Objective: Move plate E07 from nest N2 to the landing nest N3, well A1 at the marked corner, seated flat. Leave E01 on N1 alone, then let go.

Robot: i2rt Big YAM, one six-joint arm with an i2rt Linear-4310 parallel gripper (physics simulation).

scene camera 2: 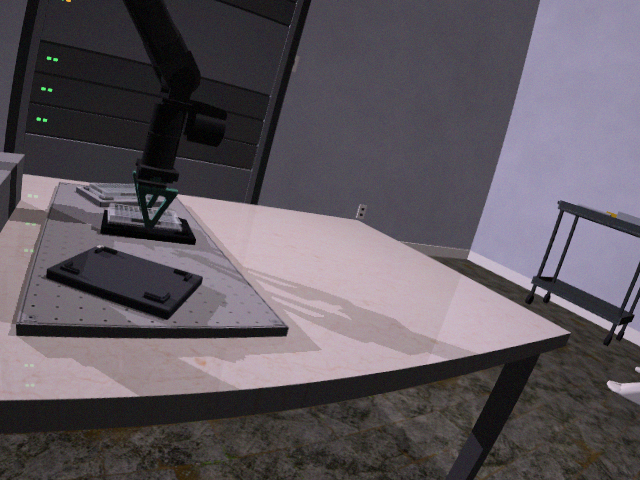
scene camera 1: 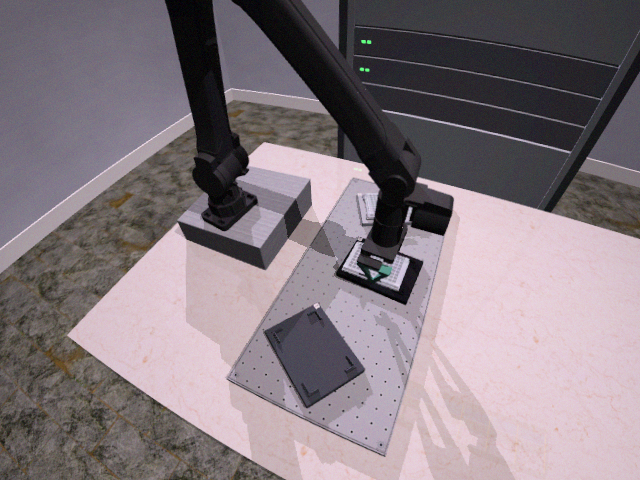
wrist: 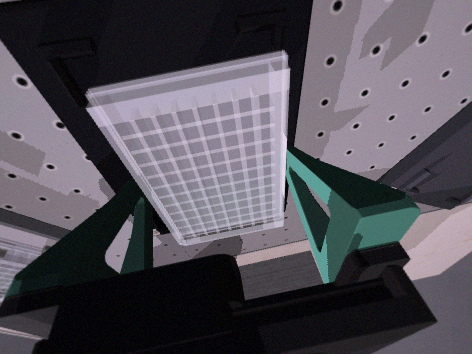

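Observation:
My gripper [scene camera 1: 376,266] [scene camera 2: 145,215] [wrist: 213,165] has green fingers and is shut on clear plate E07 [scene camera 1: 399,276] [scene camera 2: 121,210] [wrist: 200,125], gripping its two long sides. The plate hangs over the black nest N2 [scene camera 1: 413,280] [scene camera 2: 187,236] [wrist: 165,40], seemingly a little above it and offset from its corner clips; the exact gap is hard to tell. Plate E01 [scene camera 1: 369,206] [scene camera 2: 111,191] [wrist: 25,249] sits on the light nest N1 [scene camera 1: 360,212] behind. The dark grey nest N3 [scene camera 1: 315,356] [scene camera 2: 124,281] [wrist: 440,160] is empty, turned at an angle, with a white mark at one corner.
The nests stand on a perforated board [scene camera 1: 258,361] [scene camera 2: 51,312] on the table. The arm's base stands on a grey block [scene camera 1: 258,227] to the left in scene camera 1. A dark rack cabinet [scene camera 1: 465,103] stands behind the table. A cart [scene camera 2: 584,212] stands at the far right.

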